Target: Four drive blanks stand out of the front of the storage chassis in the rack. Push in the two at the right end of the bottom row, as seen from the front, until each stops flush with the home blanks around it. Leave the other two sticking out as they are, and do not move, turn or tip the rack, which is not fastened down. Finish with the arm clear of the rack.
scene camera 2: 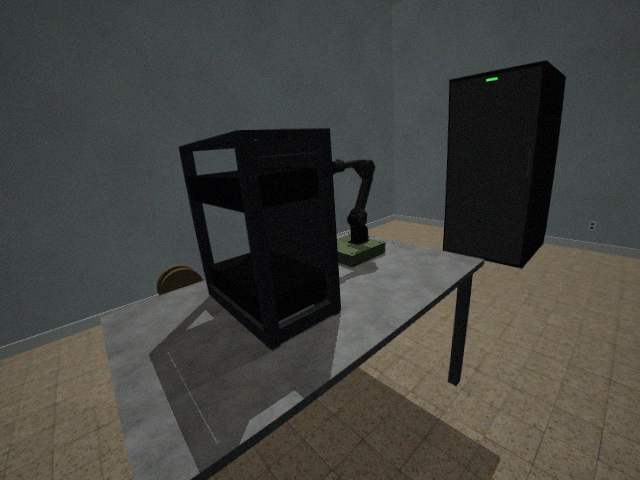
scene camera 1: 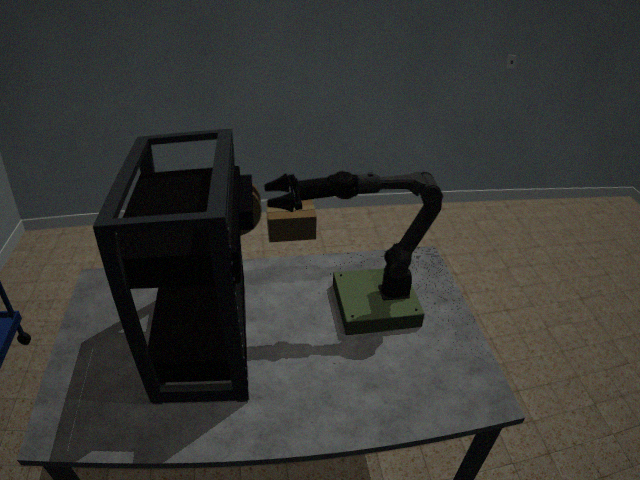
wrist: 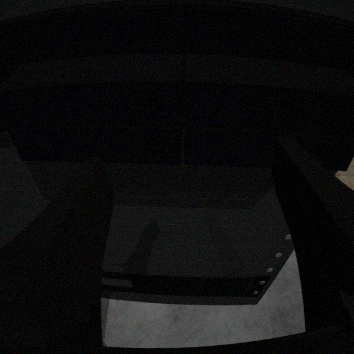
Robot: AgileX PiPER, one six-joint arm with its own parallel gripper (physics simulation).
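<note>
The dark rack (scene camera 1: 221, 175) (scene camera 2: 258, 232) stands upright on the table, with the storage chassis (scene camera 1: 170, 196) (scene camera 2: 286, 188) in its upper part. In scene camera 1, dark drive blanks (scene camera 1: 246, 201) stand out of its front. The wrist view shows wide, dark blank fronts, one (wrist: 145, 115) left and one (wrist: 225, 115) right of a thin vertical seam; it is too dark to tell how far each stands out. My gripper (scene camera 1: 267, 194) (wrist: 188, 164) is open and empty, a short gap in front of the blanks. Scene camera 2 hides the gripper and chassis front behind the rack.
The arm stands on a green base (scene camera 1: 361, 291) (scene camera 2: 361, 251) on the grey table (scene camera 1: 310, 403) (scene camera 2: 392, 299). A wooden box (scene camera 1: 292, 227) shows beyond the table. A tall black cabinet (scene camera 2: 491, 170) stands behind, and part of a blue cart (scene camera 1: 7, 330) shows at the left.
</note>
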